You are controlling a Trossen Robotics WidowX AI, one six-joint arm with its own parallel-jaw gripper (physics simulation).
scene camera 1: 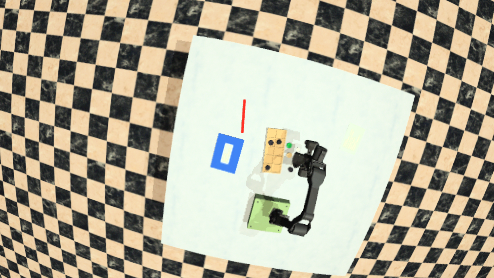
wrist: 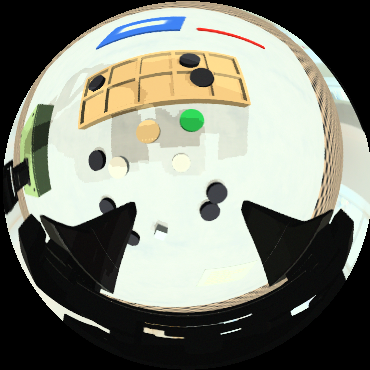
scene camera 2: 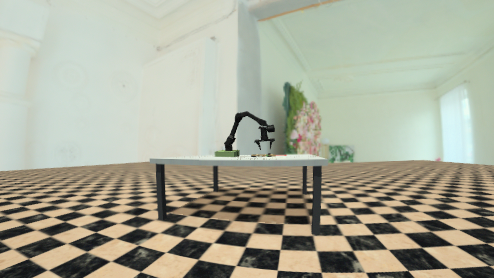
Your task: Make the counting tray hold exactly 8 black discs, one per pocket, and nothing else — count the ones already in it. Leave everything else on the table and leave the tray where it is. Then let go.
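The tan counting tray (scene camera 1: 270, 134) (wrist: 155, 64) has two rows of five pockets. Three black discs are in it: one (scene camera 1: 267, 167) (wrist: 96, 82) in an end pocket, and two (scene camera 1: 271, 143) (scene camera 1: 279, 142) (wrist: 189, 60) (wrist: 202, 77) side by side across the rows near the other end. Loose black discs (wrist: 97, 160) (wrist: 107, 205) (wrist: 133, 238) lie at the left in the wrist view, the last partly behind a finger. Two more black discs (wrist: 216, 192) (wrist: 209, 210) lie touching or nearly touching. My gripper (scene camera 2: 265, 149) (wrist: 189, 207) is open and empty above the table, beside the tray.
A green disc (scene camera 1: 289, 145) (wrist: 192, 120), tan disc (wrist: 148, 131), cream discs (wrist: 118, 167) (wrist: 181, 162) and small white block (wrist: 161, 231) lie nearby. A blue frame (scene camera 1: 217, 151) (wrist: 175, 24) and red stick (scene camera 1: 243, 116) (wrist: 232, 36) lie beyond the tray. A pale yellow patch (scene camera 1: 353, 138) (wrist: 227, 274) also shows.
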